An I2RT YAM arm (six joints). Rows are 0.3 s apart.
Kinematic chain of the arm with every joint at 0, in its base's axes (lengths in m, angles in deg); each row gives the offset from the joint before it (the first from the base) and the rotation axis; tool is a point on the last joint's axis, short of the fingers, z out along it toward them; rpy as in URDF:
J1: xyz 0 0 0.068 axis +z
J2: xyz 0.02 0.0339 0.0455 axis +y
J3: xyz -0.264 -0.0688 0 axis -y
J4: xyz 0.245 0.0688 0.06 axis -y
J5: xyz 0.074 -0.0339 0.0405 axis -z
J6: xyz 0.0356 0 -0.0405 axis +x
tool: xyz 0 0 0 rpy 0 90 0
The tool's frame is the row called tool.
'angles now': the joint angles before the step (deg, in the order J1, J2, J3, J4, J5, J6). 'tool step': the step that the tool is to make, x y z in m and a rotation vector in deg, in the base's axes. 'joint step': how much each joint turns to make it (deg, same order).
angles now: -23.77 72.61 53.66 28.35 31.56 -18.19
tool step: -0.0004 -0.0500 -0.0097 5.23 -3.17 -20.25
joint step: -7.05 6.99 4.36 -0.31 13.93 5.36
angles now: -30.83 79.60 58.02 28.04 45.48 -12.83
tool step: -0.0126 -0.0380 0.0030 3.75 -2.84 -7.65
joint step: -6.64 2.83 4.85 -6.58 1.35 6.65
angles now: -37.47 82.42 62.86 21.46 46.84 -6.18
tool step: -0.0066 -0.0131 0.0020 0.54 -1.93 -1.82
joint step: -2.49 0.79 1.36 -1.14 -0.62 2.39
